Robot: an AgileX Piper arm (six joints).
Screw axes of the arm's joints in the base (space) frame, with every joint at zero. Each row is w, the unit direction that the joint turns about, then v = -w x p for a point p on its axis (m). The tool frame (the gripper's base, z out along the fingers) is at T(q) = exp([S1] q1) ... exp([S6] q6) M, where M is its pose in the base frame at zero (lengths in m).
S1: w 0 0 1 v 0 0 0
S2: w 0 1 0 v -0.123 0 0
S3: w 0 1 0 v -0.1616 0 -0.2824
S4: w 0.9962 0 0.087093 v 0 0.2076 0
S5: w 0 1 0 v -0.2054 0 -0.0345
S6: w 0.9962 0 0.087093 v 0 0.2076 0
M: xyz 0.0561 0 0.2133 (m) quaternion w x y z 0.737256 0 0.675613 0
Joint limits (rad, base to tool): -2.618..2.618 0..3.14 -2.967..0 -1.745..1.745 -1.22..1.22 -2.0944..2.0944
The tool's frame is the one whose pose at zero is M.
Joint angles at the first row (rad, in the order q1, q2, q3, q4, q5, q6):
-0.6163 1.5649 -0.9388 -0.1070 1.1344 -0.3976
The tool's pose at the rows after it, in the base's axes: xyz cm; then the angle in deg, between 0 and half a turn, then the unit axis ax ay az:
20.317, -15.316, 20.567, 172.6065, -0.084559, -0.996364, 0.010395
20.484, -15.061, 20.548, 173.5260, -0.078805, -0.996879, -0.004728
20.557, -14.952, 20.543, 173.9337, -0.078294, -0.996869, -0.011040
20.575, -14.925, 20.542, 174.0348, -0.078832, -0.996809, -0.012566
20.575, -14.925, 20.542, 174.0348, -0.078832, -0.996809, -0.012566
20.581, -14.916, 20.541, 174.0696, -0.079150, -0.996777, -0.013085
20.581, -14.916, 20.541, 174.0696, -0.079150, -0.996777, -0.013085
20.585, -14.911, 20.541, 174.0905, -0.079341, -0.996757, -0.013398
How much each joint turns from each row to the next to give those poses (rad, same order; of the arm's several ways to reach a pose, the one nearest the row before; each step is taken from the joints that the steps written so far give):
0.0000 0.0000 0.0000 0.0152 0.0000 -0.0063
0.0000 0.0000 0.0000 0.0370 0.0000 -0.0289
0.0001 0.0000 0.0000 0.0159 0.0000 -0.0084
0.0000 0.0000 0.0000 0.0040 0.0000 -0.0008
0.0000 0.0000 0.0000 0.0000 0.0000 0.0000
-0.0001 0.0000 0.0001 0.0013 0.0000 0.0000
0.0000 0.0000 0.0000 0.0000 0.0000 0.0000
0.0000 0.0000 -0.0001 0.0008 0.0000 0.0000

